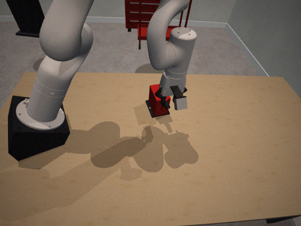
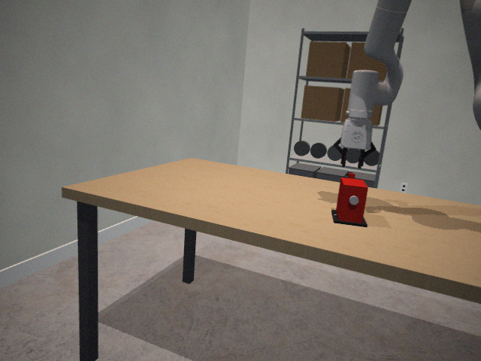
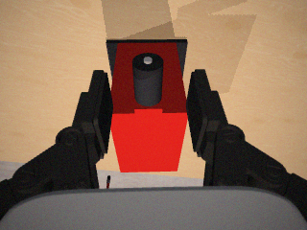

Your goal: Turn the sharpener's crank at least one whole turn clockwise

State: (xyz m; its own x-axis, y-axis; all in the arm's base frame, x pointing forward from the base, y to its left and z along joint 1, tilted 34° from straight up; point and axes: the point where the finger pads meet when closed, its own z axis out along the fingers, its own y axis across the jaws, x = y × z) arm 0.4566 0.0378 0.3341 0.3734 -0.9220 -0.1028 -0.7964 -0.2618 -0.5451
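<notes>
My gripper is now 10 mm past the dark crank knob, 20 mm to the right of it and 50 mm above it.
</notes>
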